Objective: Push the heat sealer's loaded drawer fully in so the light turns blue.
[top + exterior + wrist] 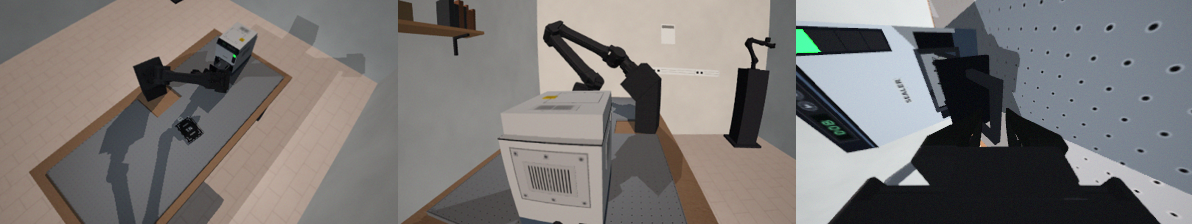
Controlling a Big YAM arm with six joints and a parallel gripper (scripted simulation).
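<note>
The black sealer drawer is 12 cm to the left of my hand, 2 cm below it and 2 cm behind it.
</note>
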